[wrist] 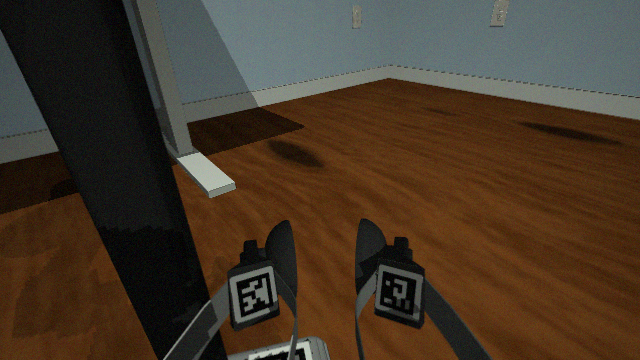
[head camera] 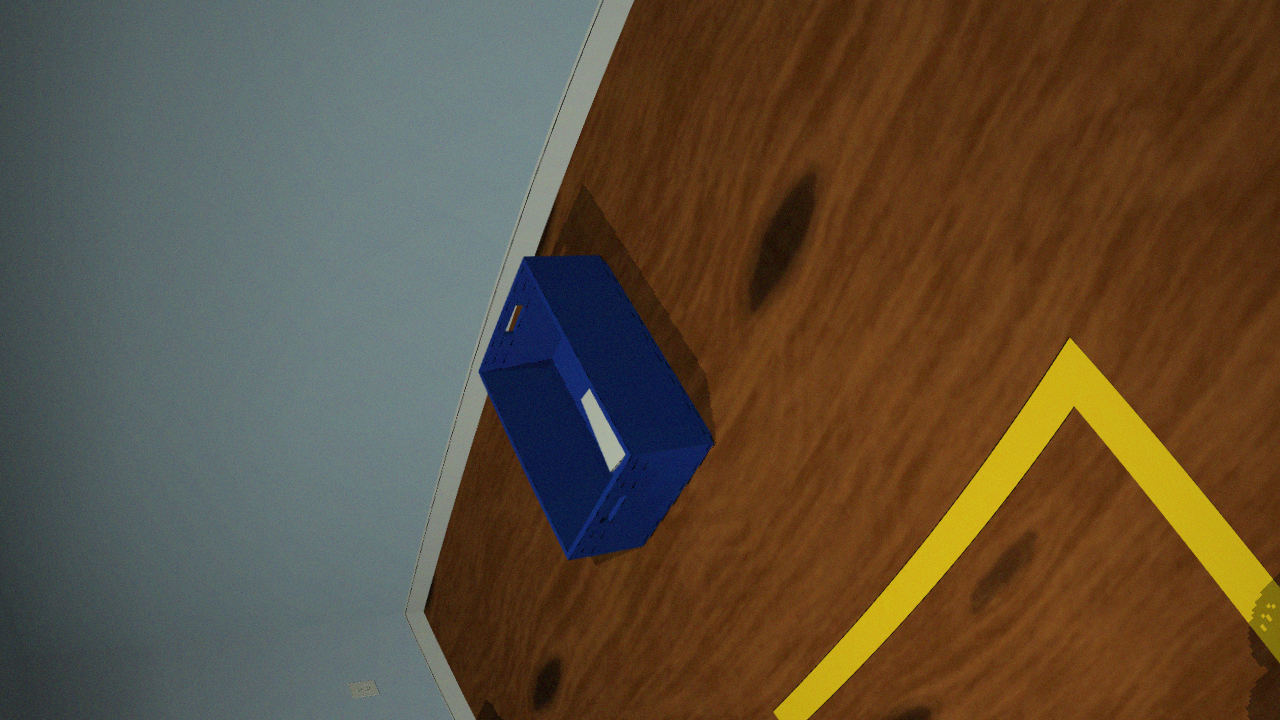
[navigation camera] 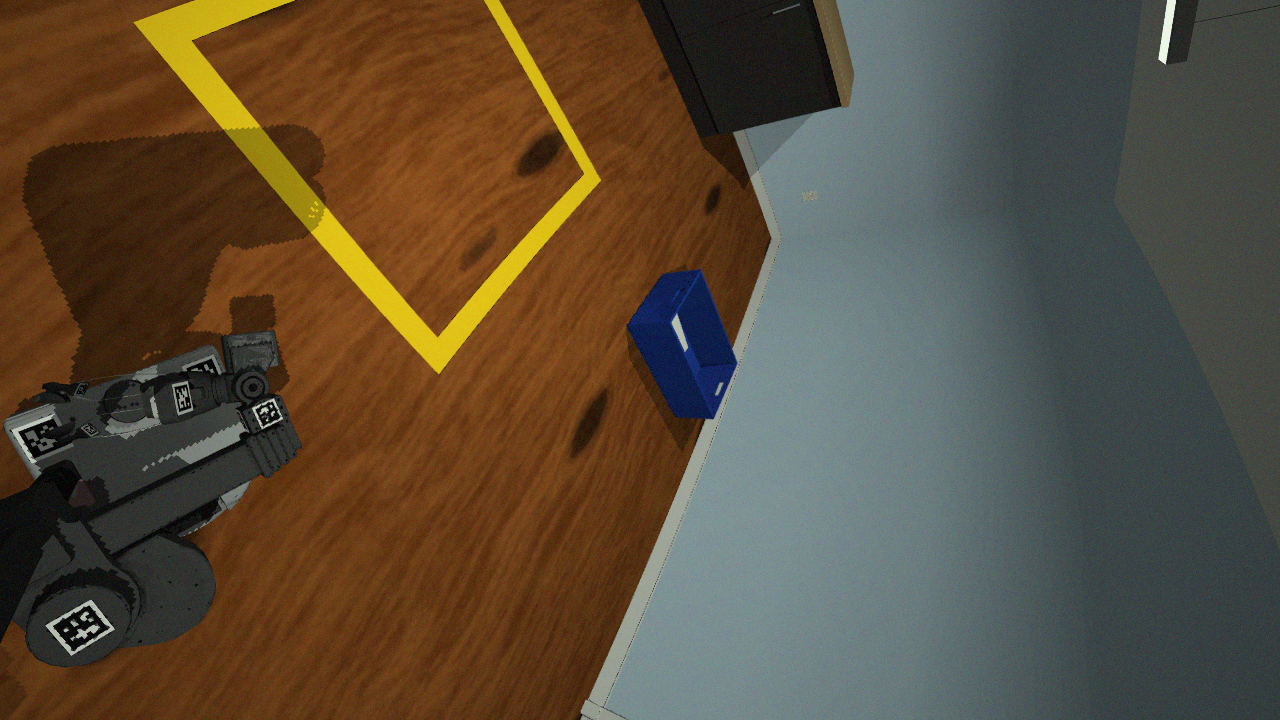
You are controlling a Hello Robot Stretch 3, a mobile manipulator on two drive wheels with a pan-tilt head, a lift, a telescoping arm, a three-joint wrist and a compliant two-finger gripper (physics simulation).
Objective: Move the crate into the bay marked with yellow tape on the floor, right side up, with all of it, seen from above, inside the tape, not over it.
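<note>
The blue crate stands upright on the wooden floor with its open top up, close beside the wall's baseboard. A pale patch shows inside it, and a handle slot shows in its end wall. The yellow tape marks a bay on the floor; the crate is outside it, between a tape corner and the wall. Part of the bay is cut off in both views. My gripper is open and empty in the wrist view, away from the crate, which does not show there.
A dark cabinet stands by the wall beyond the bay. The baseboard runs behind the crate. My base is outside the tape, and my shadow falls across one tape side. A white foot stands on the floor beside the black mast.
</note>
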